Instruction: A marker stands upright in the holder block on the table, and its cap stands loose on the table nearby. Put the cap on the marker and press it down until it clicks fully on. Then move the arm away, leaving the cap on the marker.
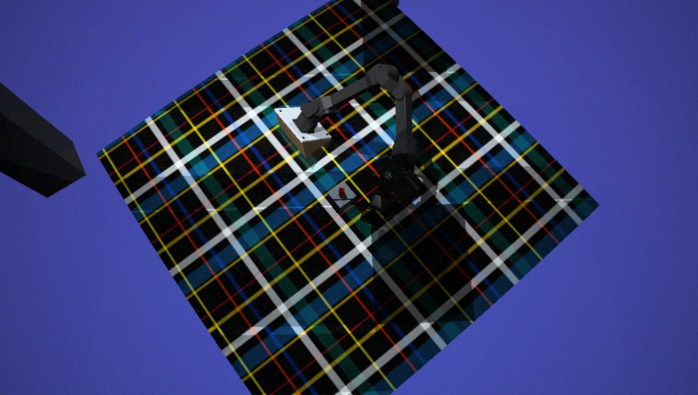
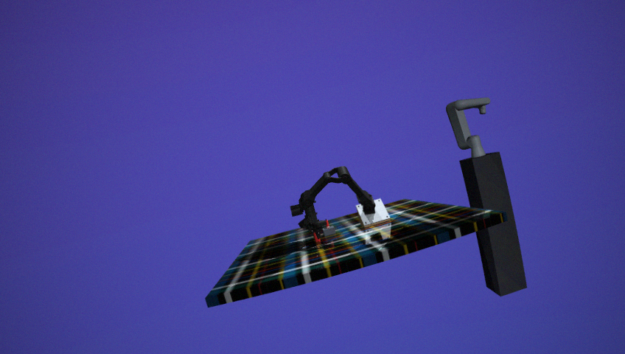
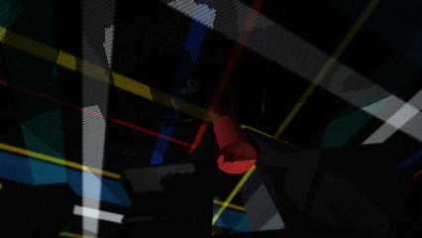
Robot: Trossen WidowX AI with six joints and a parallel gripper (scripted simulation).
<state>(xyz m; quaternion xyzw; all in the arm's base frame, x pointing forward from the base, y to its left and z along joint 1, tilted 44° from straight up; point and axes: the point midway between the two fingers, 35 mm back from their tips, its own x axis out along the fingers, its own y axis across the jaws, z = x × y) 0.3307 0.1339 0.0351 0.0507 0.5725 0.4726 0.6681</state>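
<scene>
Now: the holder block 130 mm to the right of my gripper tip and 70 mm behind it. The rest, counted from my gripper tip: red cap: 10 mm above.
</scene>
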